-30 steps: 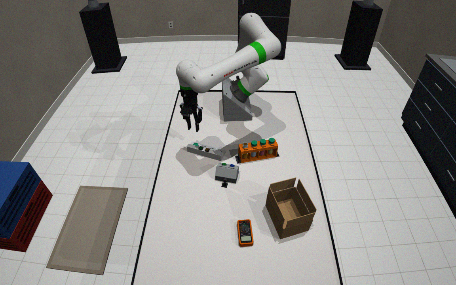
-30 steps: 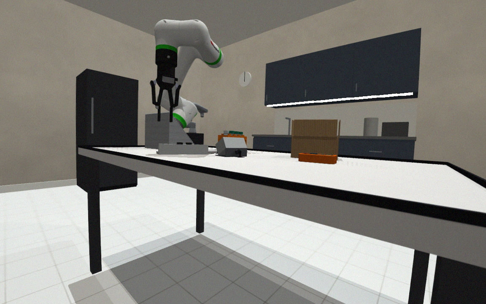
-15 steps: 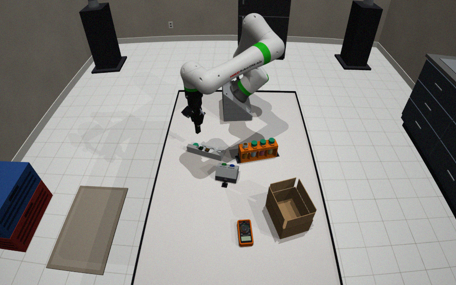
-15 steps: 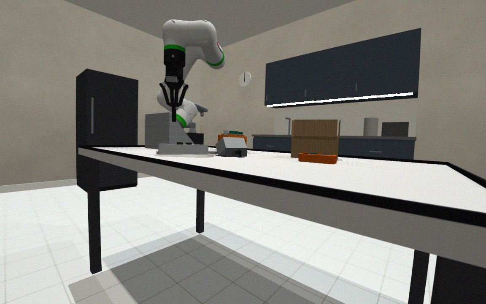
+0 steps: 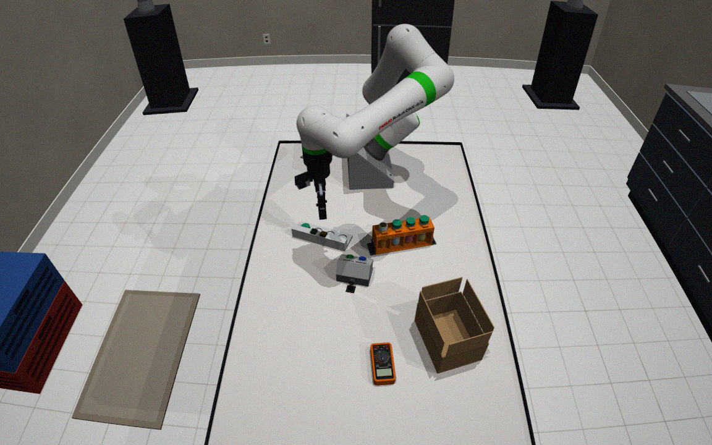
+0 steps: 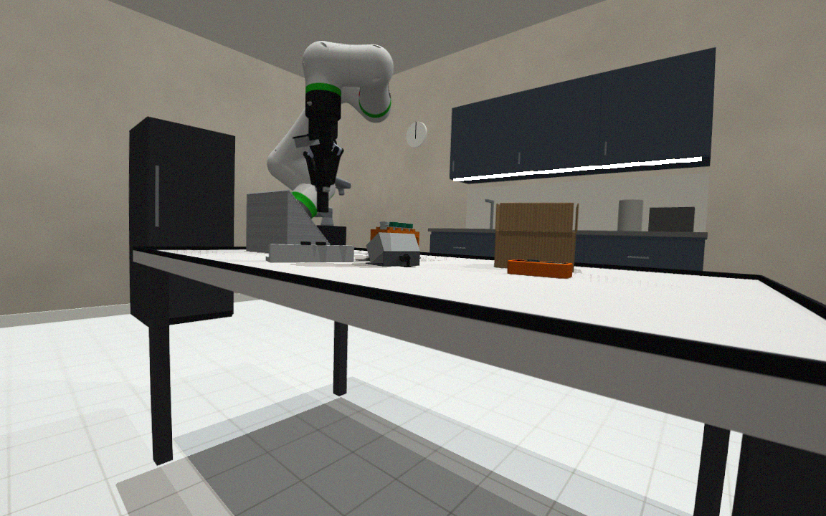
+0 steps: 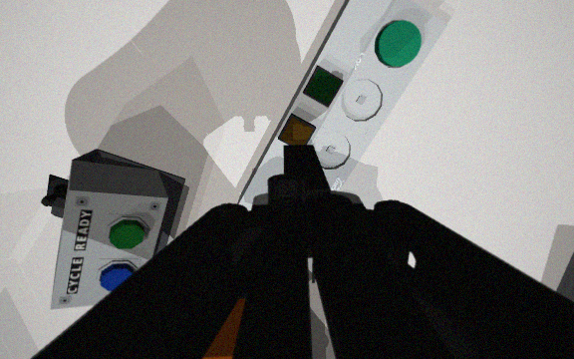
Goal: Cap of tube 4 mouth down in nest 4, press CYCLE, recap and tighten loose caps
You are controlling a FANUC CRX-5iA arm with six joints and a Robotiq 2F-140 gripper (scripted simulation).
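The blue cycle key is 140 mm ahead of my hand, 140 mm to the left of it and 100 mm below it. From my hand the other things lie so: green ready key 130 mm ahead, 90 mm to the left, 100 mm below; grey key housing 150 mm ahead, 110 mm to the left, 110 mm below.
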